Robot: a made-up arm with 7 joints.
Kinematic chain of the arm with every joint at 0, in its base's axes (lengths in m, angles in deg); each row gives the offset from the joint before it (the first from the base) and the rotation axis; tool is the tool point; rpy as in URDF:
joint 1: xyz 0 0.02 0.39 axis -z
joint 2: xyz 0 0.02 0.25 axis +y
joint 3: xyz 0.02 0 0.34 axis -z
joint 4: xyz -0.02 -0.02 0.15 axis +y
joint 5: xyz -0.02 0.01 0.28 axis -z
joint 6: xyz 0.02 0 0.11 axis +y
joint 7: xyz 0.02 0 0.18 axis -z
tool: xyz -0.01 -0.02 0 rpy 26.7 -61.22 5.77
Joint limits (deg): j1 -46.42..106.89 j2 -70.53..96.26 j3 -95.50..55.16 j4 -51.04..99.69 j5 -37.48..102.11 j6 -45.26..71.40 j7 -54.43..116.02
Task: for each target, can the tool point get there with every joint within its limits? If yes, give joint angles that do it. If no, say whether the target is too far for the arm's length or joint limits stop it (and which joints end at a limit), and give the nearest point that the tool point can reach.
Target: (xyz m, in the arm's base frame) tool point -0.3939 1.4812 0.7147
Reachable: no: too far | nearest point -0.2695 1.0199 0.7550 | short by 0.479 m
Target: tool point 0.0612 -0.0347 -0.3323
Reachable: no: joint limits stop it (at a limit: joint 2, joint 4, joint 7) | nearest point 0.2174 -0.1743 0.0510 | short by 0.437 m
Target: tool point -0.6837 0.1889 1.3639
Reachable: yes | joints 16.38 -42.36 36.73 -13.33 26.50 50.99 92.02
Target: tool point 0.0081 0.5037 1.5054
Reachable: yes | joints 62.98 -44.67 -40.08 46.38 0.35 -17.95 21.15
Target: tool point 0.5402 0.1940 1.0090
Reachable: yes | joints 29.14 8.17 -47.46 83.60 -24.34 46.46 14.33
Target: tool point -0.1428 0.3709 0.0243
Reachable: no: joint limits stop it (at a limit: joint 1, joint 2, joint 4, joint 7) | nearest point -0.0140 0.4028 0.1388 | short by 0.175 m
